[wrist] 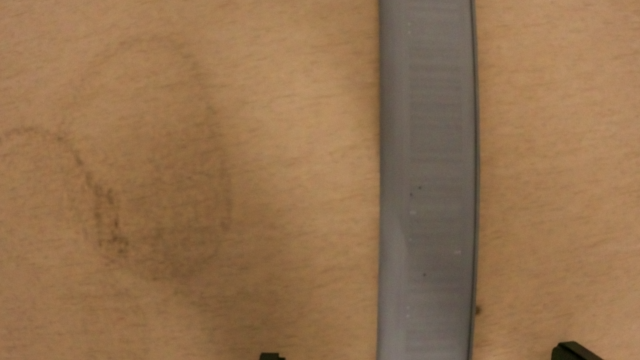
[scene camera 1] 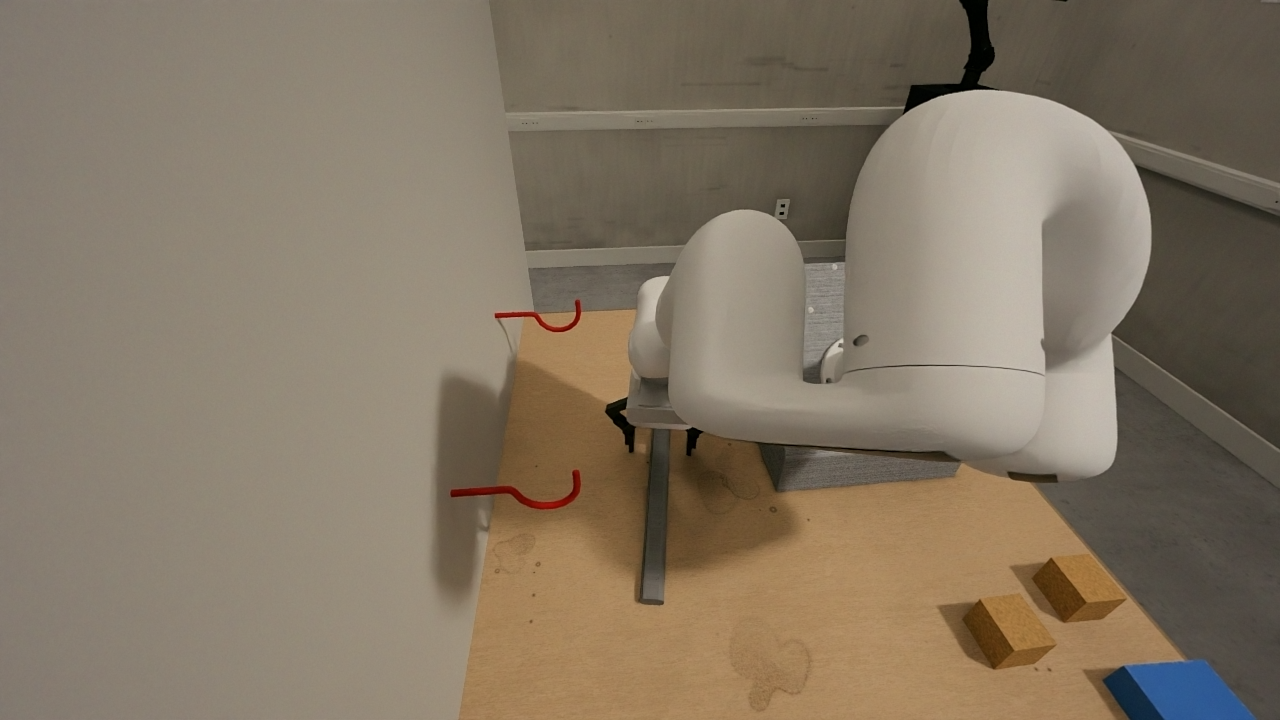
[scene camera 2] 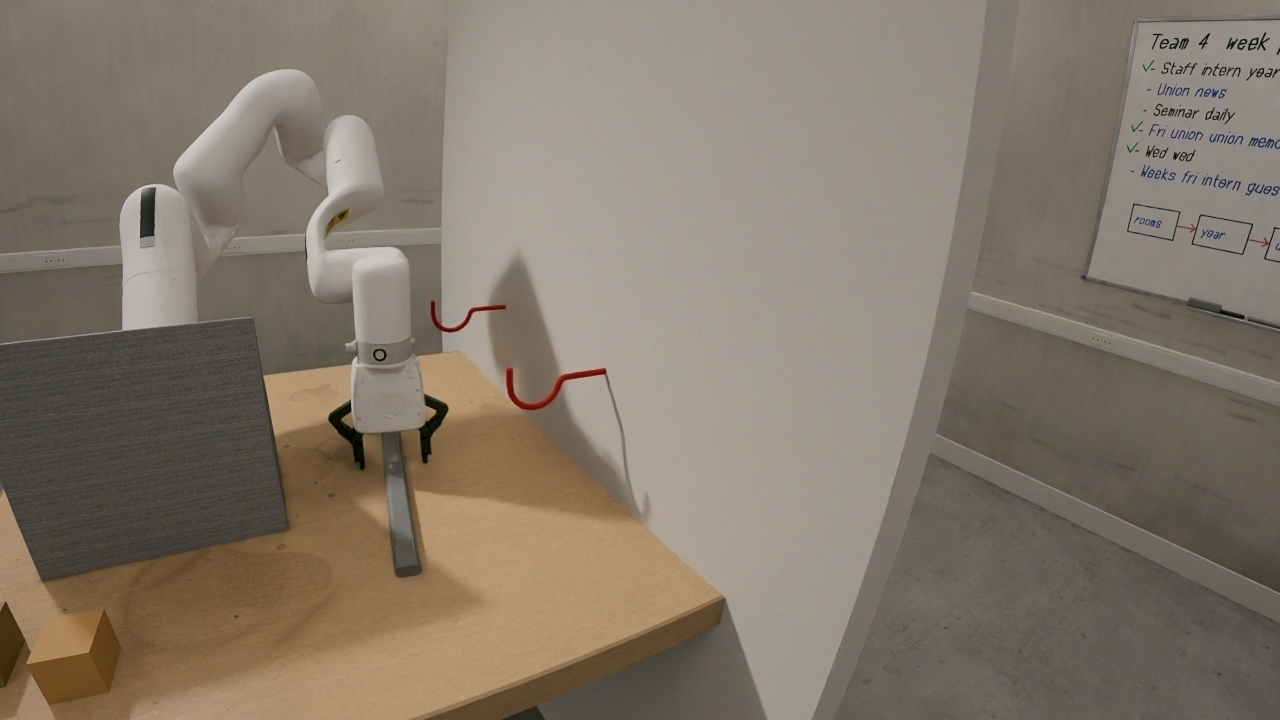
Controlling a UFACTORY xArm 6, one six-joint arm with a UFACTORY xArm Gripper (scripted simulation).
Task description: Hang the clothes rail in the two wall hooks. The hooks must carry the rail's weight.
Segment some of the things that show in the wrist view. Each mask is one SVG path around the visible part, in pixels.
A grey clothes rail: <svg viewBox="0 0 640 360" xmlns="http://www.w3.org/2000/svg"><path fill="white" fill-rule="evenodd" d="M378 0L380 187L376 360L472 360L480 225L480 96L475 0Z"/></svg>
